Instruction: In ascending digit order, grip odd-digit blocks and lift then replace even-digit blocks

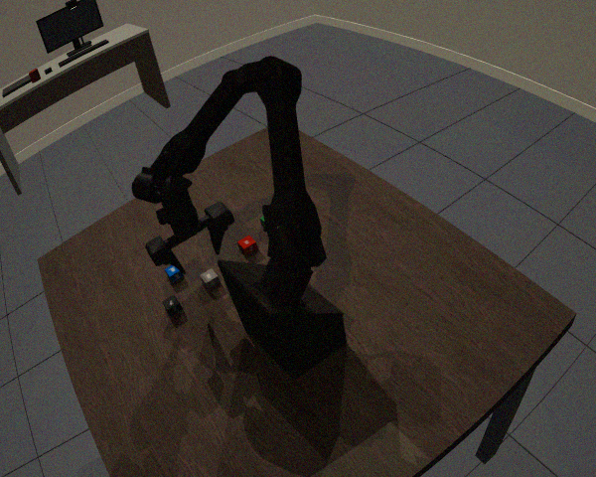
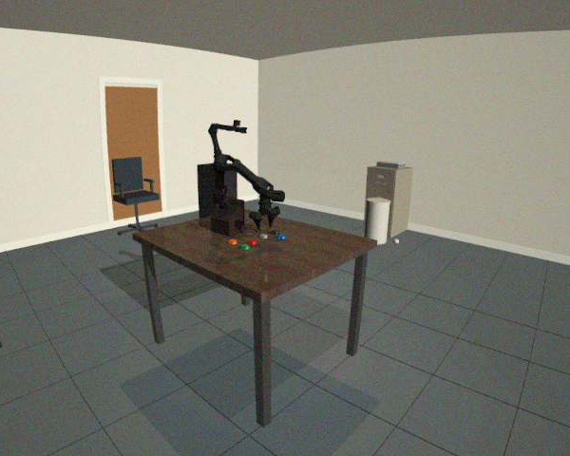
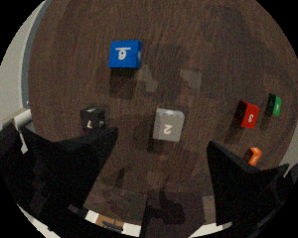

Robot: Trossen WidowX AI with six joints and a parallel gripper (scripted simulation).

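The grey block is 10 mm behind my gripper tip and 40 mm below it. From my gripper tip the other things lie so: blue block 80 mm ahead, 50 mm to the left, 40 mm below; black block 10 mm behind, 100 mm to the left, 40 mm below; red block 20 mm ahead, 120 mm to the right, 40 mm below.
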